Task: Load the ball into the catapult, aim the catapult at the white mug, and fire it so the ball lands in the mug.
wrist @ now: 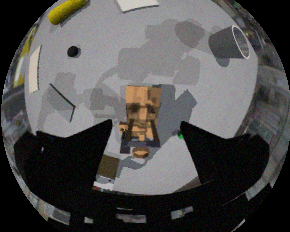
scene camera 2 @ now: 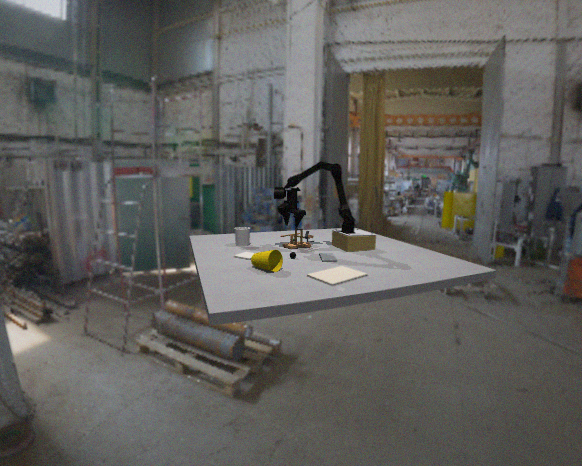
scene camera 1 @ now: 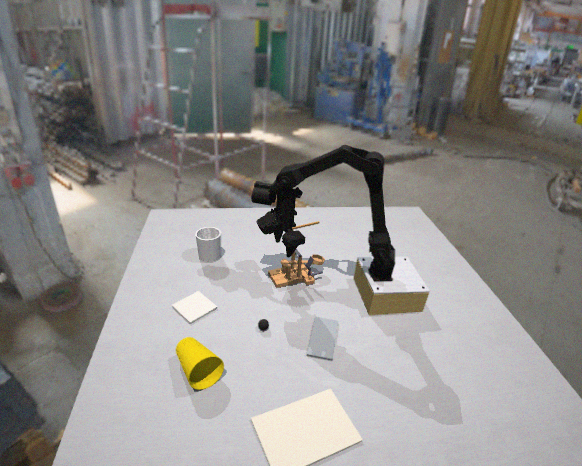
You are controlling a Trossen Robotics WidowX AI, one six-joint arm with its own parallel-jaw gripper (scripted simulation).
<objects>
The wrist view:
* my gripper: 147, 123
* wooden catapult: 142, 103
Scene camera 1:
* my gripper: 282, 249
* wooden catapult: 290, 273
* white mug: 208, 239
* yellow cup: 202, 368
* small white tile: 196, 306
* grey plate: 321, 346
</objects>
